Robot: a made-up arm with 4 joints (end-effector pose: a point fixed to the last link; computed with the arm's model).
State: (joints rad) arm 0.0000 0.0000 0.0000 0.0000
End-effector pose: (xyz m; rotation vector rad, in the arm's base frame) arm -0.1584 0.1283 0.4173 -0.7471 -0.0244 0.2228
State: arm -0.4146 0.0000 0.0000 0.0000
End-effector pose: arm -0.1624 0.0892 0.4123 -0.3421 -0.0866 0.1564
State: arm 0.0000 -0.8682 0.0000 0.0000
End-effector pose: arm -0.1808 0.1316 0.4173 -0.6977 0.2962 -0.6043
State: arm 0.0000 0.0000 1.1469 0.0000
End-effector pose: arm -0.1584 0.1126 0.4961 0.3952 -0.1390 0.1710
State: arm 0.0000 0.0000 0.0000 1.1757
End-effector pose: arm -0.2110 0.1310 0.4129 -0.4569 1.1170 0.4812
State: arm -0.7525 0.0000 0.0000 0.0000
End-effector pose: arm -0.1665 0.0612 0.3968 -0.0119 -0.1343 0.1001
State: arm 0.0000 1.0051 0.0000 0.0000
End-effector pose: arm -0.1402 0.1467 0.4173 -0.6827 -0.4048 1.1779
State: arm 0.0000 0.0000 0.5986 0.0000
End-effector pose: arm -0.1584 0.1317 0.4608 -0.1509 -0.0870 0.2011
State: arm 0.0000 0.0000 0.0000 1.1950
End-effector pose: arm -0.2118 0.1311 0.4134 -0.4506 1.1355 0.4849
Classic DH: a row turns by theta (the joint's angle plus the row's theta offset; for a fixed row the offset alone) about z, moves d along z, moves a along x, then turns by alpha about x. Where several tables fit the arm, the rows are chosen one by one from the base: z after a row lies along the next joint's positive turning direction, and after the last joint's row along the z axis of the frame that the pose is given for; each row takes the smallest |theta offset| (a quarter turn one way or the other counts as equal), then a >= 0, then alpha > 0; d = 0 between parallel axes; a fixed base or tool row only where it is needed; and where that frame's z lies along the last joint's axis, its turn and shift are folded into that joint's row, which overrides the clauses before.
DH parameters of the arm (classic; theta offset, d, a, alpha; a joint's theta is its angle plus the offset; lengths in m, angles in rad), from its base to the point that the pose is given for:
base (fixed): 1.4814 0.3036 0.1059 -1.4682
joint 1: 0 0.1801 0.0327 1.4682
joint 2: 0.0894 0.1225 -0.0946 1.5708
joint 3: 1.4419 -0.0262 0.0194 1.5093
joint 4: 1.4054 0.1023 0.0228 0.9719
tool (fixed): 0.3391 -0.0507 0 0

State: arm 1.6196 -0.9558 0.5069 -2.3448
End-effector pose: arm -0.2226 0.3316 0.3081 1.3298 2.3352 -0.3742
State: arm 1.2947 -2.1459 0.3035 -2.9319
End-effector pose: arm -0.1811 0.3342 0.2963 1.1732 0.9440 0.0166
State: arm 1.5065 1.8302 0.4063 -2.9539
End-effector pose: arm -0.1191 0.3244 0.3268 0.4640 -1.2487 0.6939
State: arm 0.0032 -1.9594 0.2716 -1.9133
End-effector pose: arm -0.1969 0.1632 0.5137 -2.3238 -0.5896 -1.7101
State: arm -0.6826 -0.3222 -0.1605 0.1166
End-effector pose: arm -0.1795 0.0723 0.3863 -0.1707 0.2216 -0.0561
